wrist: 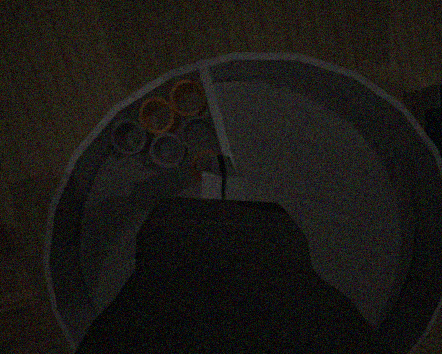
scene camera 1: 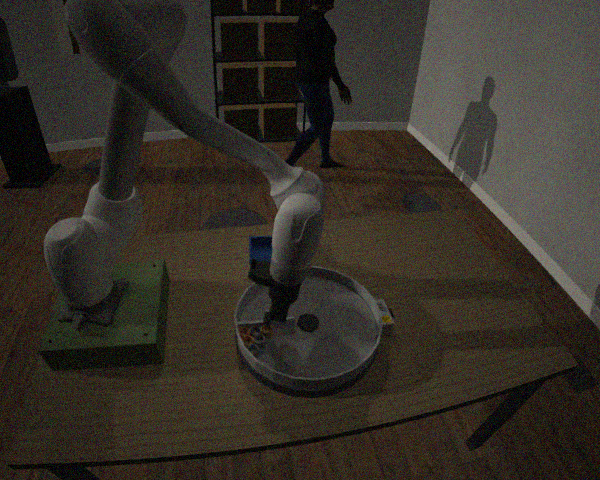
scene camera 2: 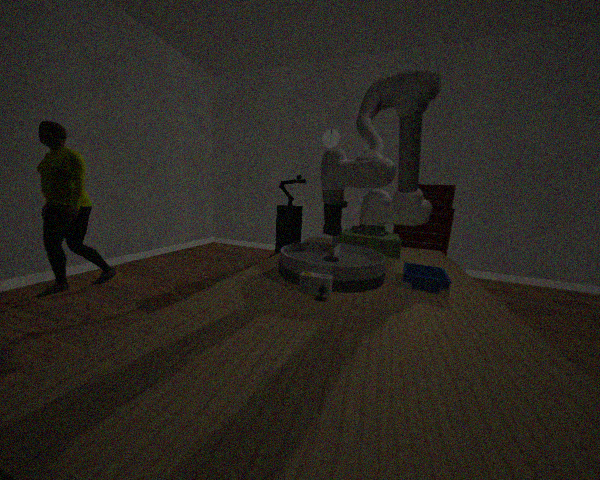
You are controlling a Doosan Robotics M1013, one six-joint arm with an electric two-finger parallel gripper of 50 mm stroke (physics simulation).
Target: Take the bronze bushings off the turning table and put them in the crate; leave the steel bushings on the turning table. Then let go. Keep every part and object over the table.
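Where they show: gripper, between the fingertips: (wrist: 218,167) (scene camera 1: 266,323) (scene camera 2: 335,246); arm's base, origin of its link: (scene camera 1: 94,301) (scene camera 2: 371,233).
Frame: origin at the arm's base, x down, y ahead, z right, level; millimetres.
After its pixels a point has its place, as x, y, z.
Observation:
The grey round turning table (scene camera 1: 311,384) {32, 650, 216} (scene camera 2: 352,275) {40, 804, -134} (wrist: 49,240) {9, 583, 201} holds a cluster of bushings beside its divider. In the wrist view, a bronze bushing (wrist: 187,81) {20, 453, 58} and a second bronze bushing (wrist: 156,131) {21, 493, 91} lie at the outer side, with a steel bushing (wrist: 129,151) {20, 509, 118}, another steel bushing (wrist: 167,165) {20, 525, 85} and a dark steel bushing (wrist: 198,120) {28, 486, 53} close by. My gripper (scene camera 1: 276,319) {10, 530, 38} (scene camera 2: 332,244) {10, 530, 38} (wrist: 218,167) {10, 530, 38} is low inside the turning table, shut on the wall of a third bronze bushing (wrist: 198,159), partly hidden by the fingers. The blue crate (scene camera 1: 260,246) {90, 481, -394} (scene camera 2: 426,279) {54, 634, -346} is partly hidden behind the arm in scene camera 1.
The divider (wrist: 218,115) {9, 486, 34} runs inward from the rim next to the cluster. A small box with a yellow label (scene camera 1: 386,318) {40, 883, -10} (scene camera 2: 316,286) {71, 895, -50} stands against the turning table's outer side. The arm's green base (scene camera 1: 105,345) {-1, 97, 154} (scene camera 2: 392,245) {29, 183, -161} is near. People stand beyond the table.

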